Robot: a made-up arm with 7 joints. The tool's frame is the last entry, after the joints.
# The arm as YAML. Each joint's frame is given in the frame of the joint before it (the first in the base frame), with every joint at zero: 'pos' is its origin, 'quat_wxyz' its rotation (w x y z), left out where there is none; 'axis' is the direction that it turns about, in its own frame. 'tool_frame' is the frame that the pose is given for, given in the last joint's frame.
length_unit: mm
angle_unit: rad
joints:
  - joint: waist
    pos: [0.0, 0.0, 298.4]
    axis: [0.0, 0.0, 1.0]
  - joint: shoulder
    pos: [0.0, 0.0, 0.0]
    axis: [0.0, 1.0, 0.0]
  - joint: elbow
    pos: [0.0, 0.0, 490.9]
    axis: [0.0, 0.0, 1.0]
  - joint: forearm
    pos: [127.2, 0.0, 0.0]
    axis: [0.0, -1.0, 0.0]
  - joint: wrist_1
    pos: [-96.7, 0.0, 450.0]
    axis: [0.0, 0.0, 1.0]
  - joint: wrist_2
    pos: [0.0, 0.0, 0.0]
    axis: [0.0, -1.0, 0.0]
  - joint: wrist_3
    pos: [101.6, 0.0, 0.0]
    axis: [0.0, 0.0, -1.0]
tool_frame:
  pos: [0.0, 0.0, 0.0]
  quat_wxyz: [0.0, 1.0, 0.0, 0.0]
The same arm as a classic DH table. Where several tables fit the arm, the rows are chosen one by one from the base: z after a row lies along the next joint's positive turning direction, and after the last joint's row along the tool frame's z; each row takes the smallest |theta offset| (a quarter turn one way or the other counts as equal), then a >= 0, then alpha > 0; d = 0 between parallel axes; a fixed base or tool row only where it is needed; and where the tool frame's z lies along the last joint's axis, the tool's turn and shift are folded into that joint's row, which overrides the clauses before.
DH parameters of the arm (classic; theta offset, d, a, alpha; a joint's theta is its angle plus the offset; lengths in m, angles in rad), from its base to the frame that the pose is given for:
waist: 0.0000 0.2984 0.0000 -1.5708
shoulder: 0.0000 0.0000 0.0000 1.5708
elbow: 0.0000 0.4909 0.1272 1.5708
forearm: 0.0000 0.0000 -0.0967 -1.5708
wrist_1: 0.0000 0.4500 0.0000 1.5708
wrist_2: 0.0000 0.0000 0.1016 1.5708
wrist_3: 0.0000 0.0000 0.0000 0.0000

